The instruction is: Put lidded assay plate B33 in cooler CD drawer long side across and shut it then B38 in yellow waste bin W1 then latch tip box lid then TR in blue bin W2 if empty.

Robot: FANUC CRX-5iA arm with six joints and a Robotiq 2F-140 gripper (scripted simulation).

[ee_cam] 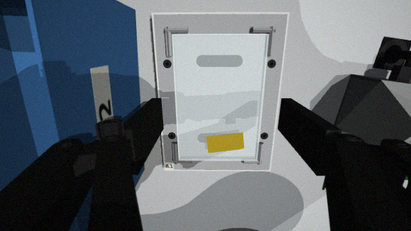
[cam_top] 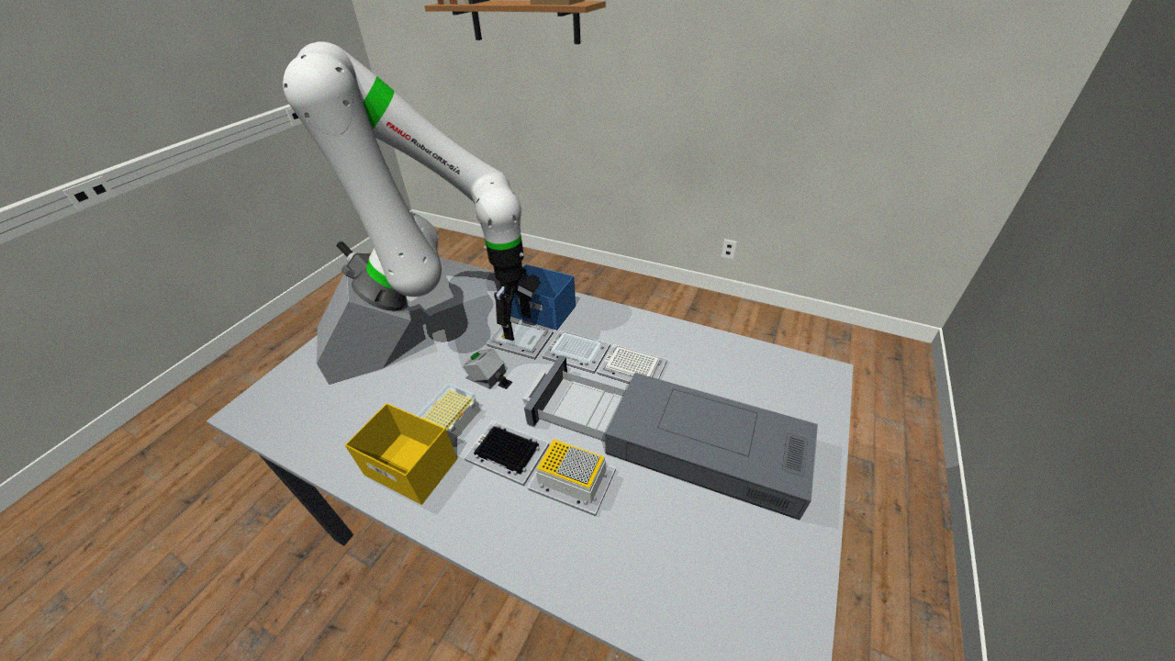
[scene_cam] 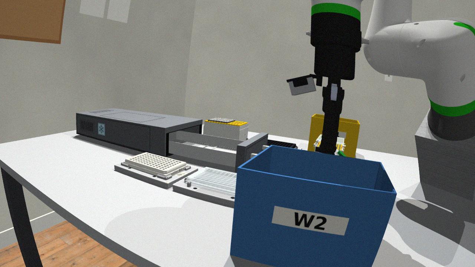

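My gripper is now 50 mm above the clear plate lid. The rest, counted from my hand: clear plate: 170 mm ahead, 60 mm to the left, 50 mm below; DONE key box: 30 mm ahead, 160 mm to the right, 20 mm below; blue bin W2: 40 mm behind, 140 mm to the left, 30 mm below.
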